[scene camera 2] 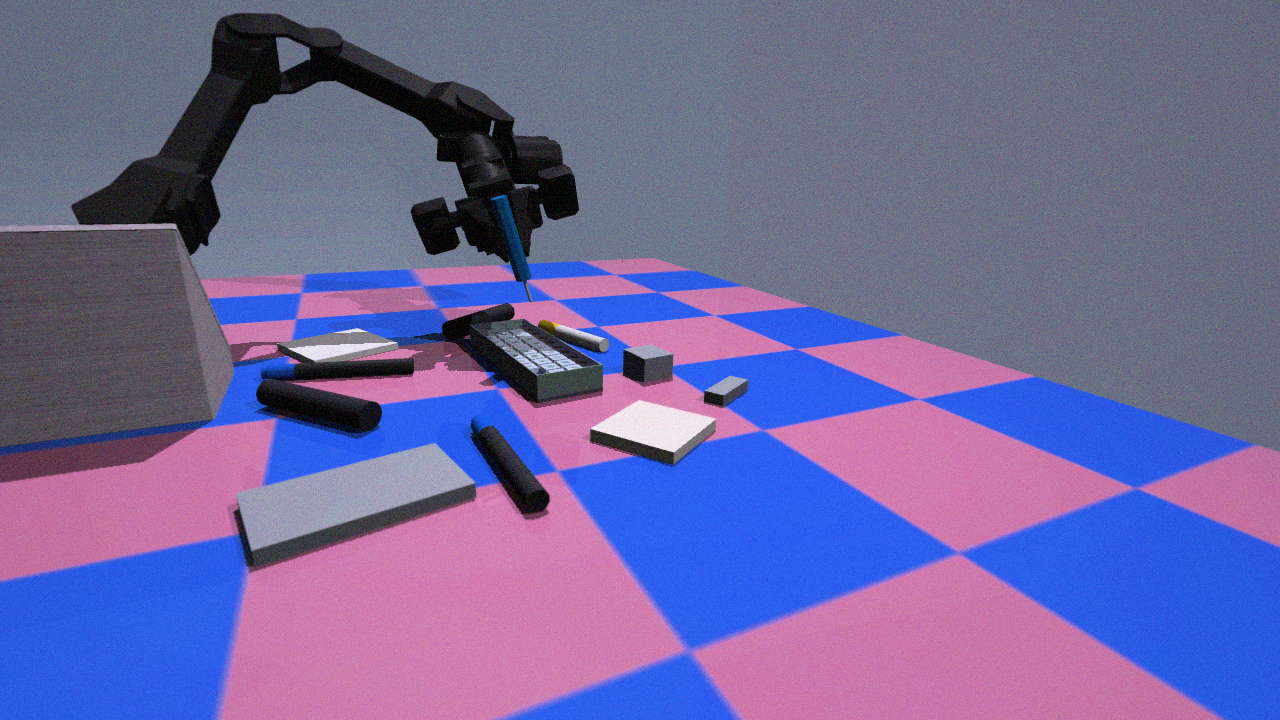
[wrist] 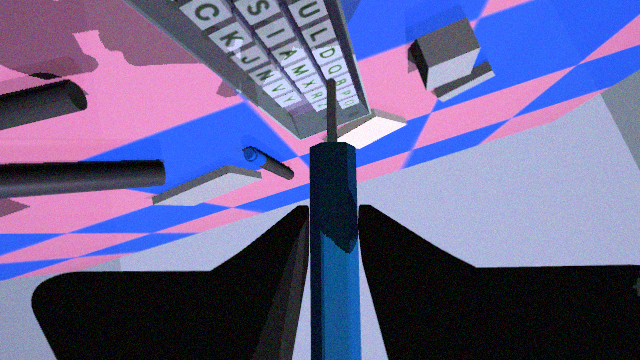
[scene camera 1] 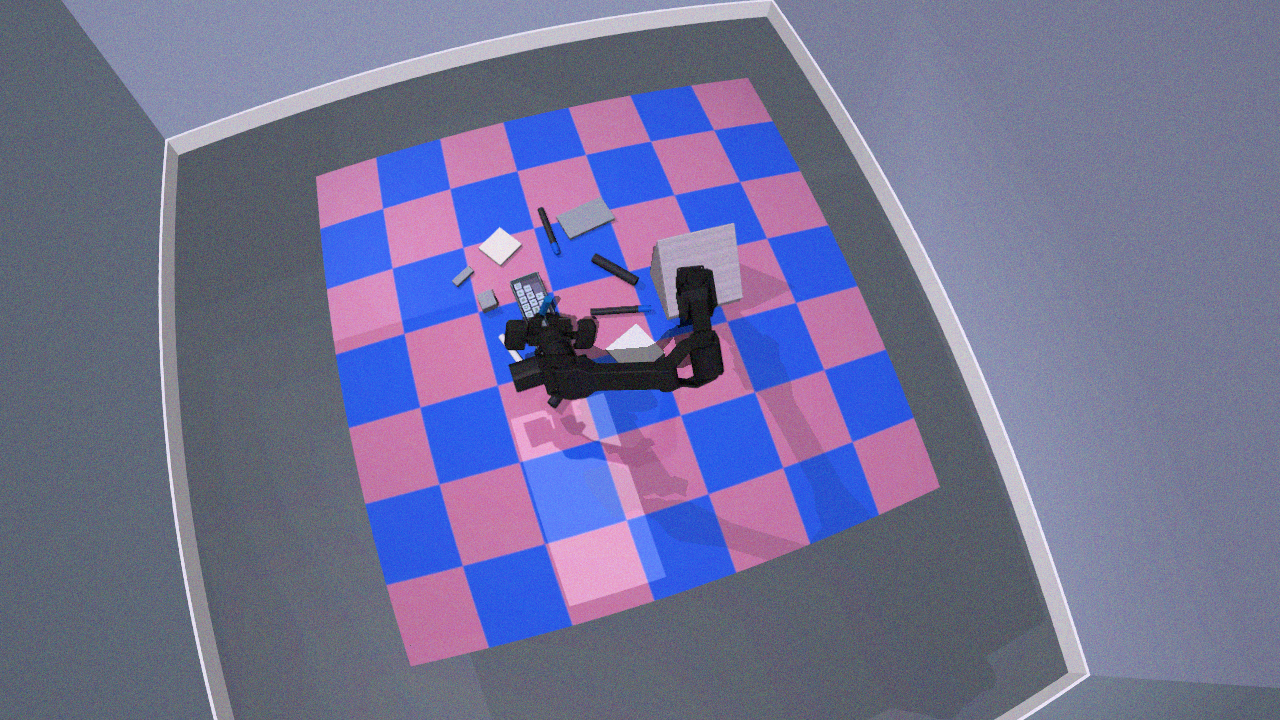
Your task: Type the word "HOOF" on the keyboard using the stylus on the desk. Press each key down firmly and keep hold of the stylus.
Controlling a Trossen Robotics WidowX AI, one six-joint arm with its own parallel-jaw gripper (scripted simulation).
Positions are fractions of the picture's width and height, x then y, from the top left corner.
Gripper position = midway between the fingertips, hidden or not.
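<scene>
A blue stylus (wrist: 0.52,0.70) is visible, as is a grey slab (scene camera 2: 0.22,0.72), (wrist: 0.36,0.50), (scene camera 1: 0.46,0.30). I also see my gripper (scene camera 2: 0.40,0.36), (wrist: 0.52,0.60).
</scene>
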